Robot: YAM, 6 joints.
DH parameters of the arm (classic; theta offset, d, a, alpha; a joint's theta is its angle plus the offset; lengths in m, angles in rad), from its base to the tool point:
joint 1: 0 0.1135 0.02 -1.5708
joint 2: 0 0 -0.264 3.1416
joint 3: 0.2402 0 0.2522 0
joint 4: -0.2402 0 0.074 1.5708
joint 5: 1.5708 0 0 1.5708
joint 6: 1.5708 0.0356 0 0
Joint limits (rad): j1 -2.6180..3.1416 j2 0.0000..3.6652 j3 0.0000..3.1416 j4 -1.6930..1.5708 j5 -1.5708..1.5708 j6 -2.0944..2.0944
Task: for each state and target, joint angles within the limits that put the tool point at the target. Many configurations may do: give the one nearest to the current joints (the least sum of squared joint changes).
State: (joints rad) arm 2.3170 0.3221 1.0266 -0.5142 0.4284 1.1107
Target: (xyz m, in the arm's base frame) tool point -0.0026 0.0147 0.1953
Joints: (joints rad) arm 2.3328 0.0000 0.4834 -1.3846 0.2344 1.1107
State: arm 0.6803 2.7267 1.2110 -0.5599 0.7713 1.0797
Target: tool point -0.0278 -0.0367 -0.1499
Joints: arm 0.4689 3.5788 0.8690 -0.4840 0.6024 1.0797
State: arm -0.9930 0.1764 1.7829 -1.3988 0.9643 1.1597
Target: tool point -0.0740 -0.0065 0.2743
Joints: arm -0.3348 0.0000 0.8743 -1.6634 1.0263 1.1597
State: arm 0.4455 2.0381 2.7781 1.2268 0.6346 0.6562
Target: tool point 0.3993 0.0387 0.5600
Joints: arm 0.1510 2.2789 2.6456 1.1872 0.6597 0.6562
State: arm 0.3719 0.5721 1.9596 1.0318 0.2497 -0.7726
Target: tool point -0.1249 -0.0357 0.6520
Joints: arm 0.2228 0.8479 1.8925 0.9645 0.2041 -0.7726
